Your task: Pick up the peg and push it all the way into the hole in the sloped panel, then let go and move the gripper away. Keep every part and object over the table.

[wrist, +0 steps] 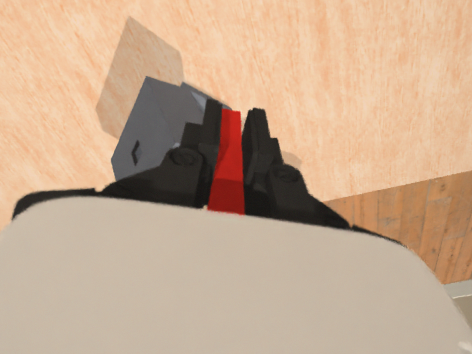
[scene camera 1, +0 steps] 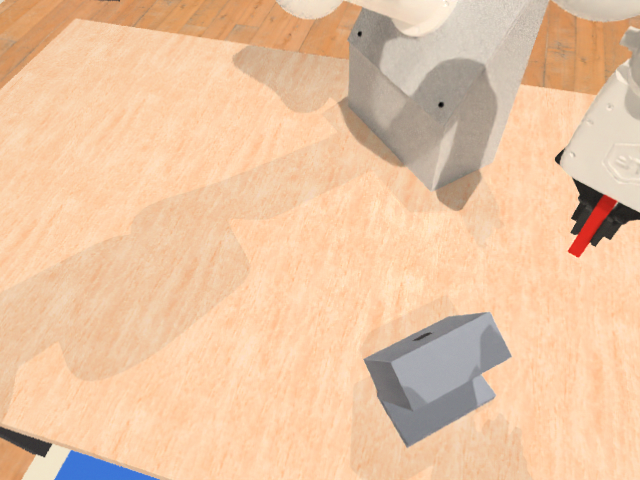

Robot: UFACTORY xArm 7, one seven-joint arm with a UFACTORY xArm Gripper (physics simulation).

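Places are measured from the arm's base along level axes (x ahead, y left, z up), in metres.
Where they show: gripper, fingertip midpoint: (wrist: 229,132) (scene camera 1: 589,231).
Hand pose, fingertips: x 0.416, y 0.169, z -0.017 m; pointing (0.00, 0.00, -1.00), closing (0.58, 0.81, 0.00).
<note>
Each offset is from my fingertips to the top centre of the thing. "pt": to the spot under its first point. Level surfaces: height alone.
The red peg {0.006 m ahead, 0.004 m right, 0.054 m up} (scene camera 1: 589,229) (wrist: 230,165) is held between the black fingers of my gripper (scene camera 1: 594,224) (wrist: 229,132), which is shut on it. In the scene view the peg's free end sticks out past the fingertips, pointing down and to the left. The grey block with the sloped panel {0.082 m ahead, 0.124 m right, 0.104 m down} (scene camera 1: 449,361) (wrist: 160,112) stands on the table, lower left of my gripper in the scene view. Its dark hole {pt 0.053 m ahead, 0.140 m right, 0.161 m down} (scene camera 1: 422,336) (wrist: 136,152) shows in the panel. The peg is apart from the panel. In the wrist view the left finger hides part of the block.
A large light grey pedestal (scene camera 1: 392,111) stands at the back of the wooden table {0.239 m down} (scene camera 1: 170,134) (wrist: 350,75), with white arm parts above it. The table's edge and the plank floor (wrist: 410,215) show at the right of the wrist view. A blue and cream item (scene camera 1: 103,467) lies beyond the front-left edge.
</note>
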